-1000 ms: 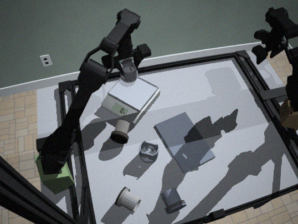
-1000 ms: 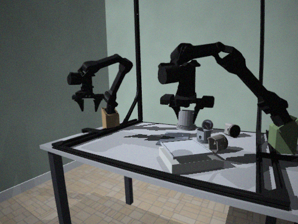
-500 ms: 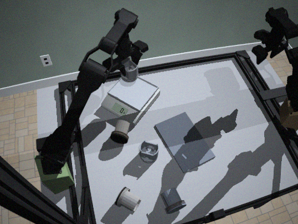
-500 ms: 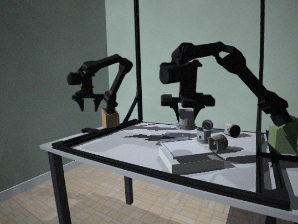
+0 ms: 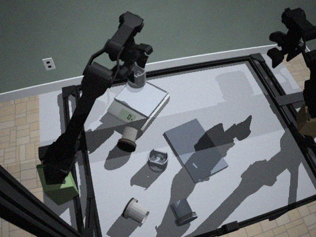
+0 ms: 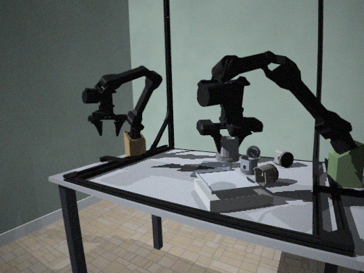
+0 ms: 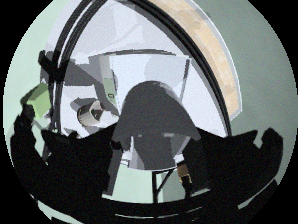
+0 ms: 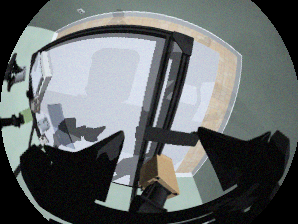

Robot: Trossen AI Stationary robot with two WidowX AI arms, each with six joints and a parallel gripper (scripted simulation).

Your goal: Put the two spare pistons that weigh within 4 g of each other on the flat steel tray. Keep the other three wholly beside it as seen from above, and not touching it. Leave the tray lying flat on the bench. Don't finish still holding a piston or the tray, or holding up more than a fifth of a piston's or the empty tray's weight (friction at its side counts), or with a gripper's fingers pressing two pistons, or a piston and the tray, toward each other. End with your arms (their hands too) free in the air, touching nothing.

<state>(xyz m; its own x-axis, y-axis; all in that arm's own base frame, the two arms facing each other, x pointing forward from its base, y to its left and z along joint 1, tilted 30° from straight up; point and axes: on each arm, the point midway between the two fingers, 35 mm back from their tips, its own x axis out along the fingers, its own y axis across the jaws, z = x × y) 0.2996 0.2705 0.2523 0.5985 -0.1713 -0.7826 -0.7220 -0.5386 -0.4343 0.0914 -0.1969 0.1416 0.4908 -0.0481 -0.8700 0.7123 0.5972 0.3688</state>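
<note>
My left gripper is now 20 mm past the white scale, 20 mm to the left of it and 140 mm above it. Round my left hand: flat steel tray: 280 mm behind, 170 mm to the right, 190 mm below.
</note>
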